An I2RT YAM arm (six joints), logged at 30 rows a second.
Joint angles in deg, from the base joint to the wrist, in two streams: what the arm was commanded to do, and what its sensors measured. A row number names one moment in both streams.
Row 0, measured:
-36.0 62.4 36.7 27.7 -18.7 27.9
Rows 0 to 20, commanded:
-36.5 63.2 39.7 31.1 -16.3 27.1
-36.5 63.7 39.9 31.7 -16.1 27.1
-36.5 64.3 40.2 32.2 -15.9 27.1
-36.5 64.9 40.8 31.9 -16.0 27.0
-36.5 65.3 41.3 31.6 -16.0 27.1
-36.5 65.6 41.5 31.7 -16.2 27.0
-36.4 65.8 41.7 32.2 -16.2 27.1
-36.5 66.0 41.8 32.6 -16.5 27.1
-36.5 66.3 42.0 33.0 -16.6 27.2
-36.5 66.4 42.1 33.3 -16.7 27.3
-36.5 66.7 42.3 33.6 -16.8 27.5
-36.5 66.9 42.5 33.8 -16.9 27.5
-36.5 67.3 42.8 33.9 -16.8 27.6
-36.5 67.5 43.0 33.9 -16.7 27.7
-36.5 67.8 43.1 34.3 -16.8 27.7
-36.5 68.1 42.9 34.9 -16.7 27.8
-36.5 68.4 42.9 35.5 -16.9 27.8
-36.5 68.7 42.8 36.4 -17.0 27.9
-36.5 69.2 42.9 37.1 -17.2 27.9
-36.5 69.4 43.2 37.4 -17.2 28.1
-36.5 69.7 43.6 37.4 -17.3 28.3
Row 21, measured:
-36.1 69.2 40.7 31.2 -17.8 27.6
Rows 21 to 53, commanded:
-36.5 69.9 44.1 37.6 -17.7 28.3
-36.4 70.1 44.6 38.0 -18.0 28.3
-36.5 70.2 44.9 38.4 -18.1 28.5
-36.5 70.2 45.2 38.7 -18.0 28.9
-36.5 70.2 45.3 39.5 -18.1 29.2
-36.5 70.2 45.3 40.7 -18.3 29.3
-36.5 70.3 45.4 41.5 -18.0 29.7
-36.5 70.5 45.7 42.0 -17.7 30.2
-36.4 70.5 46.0 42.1 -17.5 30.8
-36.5 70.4 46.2 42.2 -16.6 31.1
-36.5 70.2 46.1 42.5 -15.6 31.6
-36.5 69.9 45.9 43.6 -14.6 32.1
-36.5 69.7 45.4 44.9 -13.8 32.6
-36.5 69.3 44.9 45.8 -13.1 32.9
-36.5 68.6 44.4 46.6 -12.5 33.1
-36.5 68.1 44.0 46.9 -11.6 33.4
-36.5 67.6 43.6 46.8 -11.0 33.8
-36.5 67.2 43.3 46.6 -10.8 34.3
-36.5 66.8 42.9 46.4 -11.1 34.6
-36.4 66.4 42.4 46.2 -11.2 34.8
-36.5 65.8 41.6 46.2 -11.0 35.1
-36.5 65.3 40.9 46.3 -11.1 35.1
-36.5 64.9 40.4 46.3 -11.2 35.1
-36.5 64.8 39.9 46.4 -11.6 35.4
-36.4 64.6 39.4 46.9 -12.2 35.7
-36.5 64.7 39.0 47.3 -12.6 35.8
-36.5 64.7 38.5 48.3 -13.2 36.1
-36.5 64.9 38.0 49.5 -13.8 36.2
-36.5 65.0 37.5 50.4 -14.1 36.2
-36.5 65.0 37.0 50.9 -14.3 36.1
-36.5 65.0 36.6 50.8 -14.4 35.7
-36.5 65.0 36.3 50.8 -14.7 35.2
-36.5 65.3 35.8 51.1 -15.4 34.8
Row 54, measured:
-35.9 67.7 36.9 43.1 -16.5 34.8
